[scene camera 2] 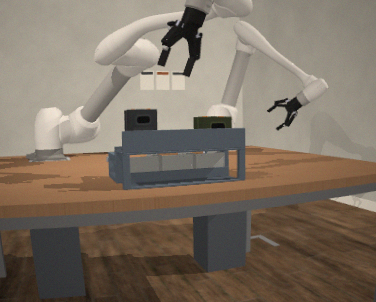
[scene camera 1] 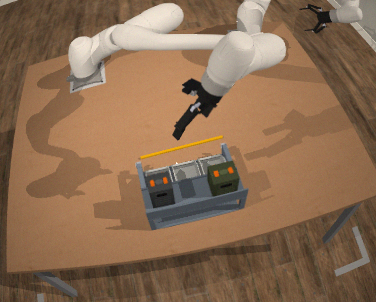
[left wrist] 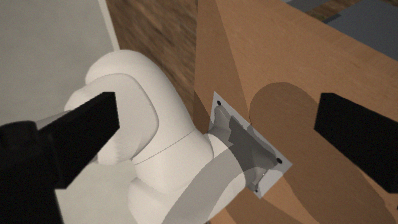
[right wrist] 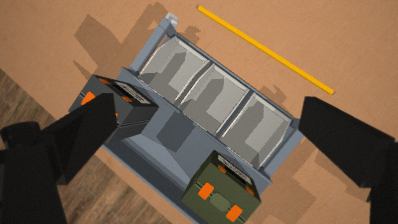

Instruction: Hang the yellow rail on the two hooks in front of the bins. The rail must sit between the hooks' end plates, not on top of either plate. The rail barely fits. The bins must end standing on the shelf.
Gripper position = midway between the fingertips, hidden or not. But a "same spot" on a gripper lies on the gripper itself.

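Labels:
My right gripper is visible to me in scene camera 1, in scene camera 2 and in the right wrist view (209, 112), though in the left wrist view my right gripper is out of frame. On my right gripper, (scene camera 1: 192, 111) and (scene camera 2: 178, 23) are the same spot. I see a blue-grey shelf in scene camera 2 (219, 139), and also in the right wrist view and in scene camera 1; in the left wrist view the blue-grey shelf is out of frame. On the blue-grey shelf, (right wrist: 171, 148) and (scene camera 1: 192, 195) are the same spot.

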